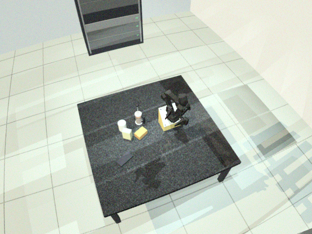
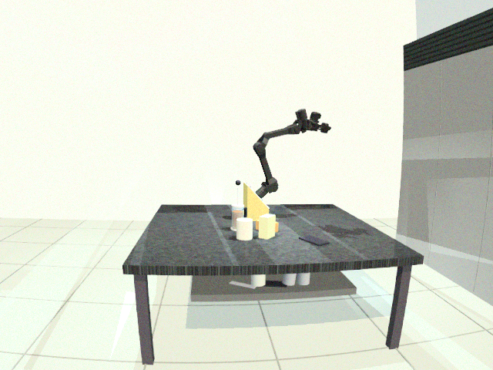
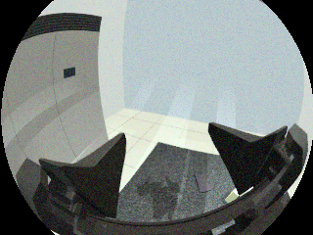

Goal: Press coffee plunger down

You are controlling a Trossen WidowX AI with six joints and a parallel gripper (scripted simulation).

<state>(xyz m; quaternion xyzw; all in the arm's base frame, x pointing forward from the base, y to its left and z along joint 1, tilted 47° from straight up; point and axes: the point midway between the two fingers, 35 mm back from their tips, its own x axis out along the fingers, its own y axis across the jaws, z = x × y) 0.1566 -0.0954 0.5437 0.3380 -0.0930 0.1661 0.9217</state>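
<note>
Right now my gripper tip is 30 mm short of the coffee press, 500 mm to the left of it and 440 mm above it. From my gripper tip the other things lie so: pale yellow block 220 mm ahead, 400 mm to the right, 510 mm below; orange block 90 mm ahead, 360 mm to the right, 540 mm below.
</note>
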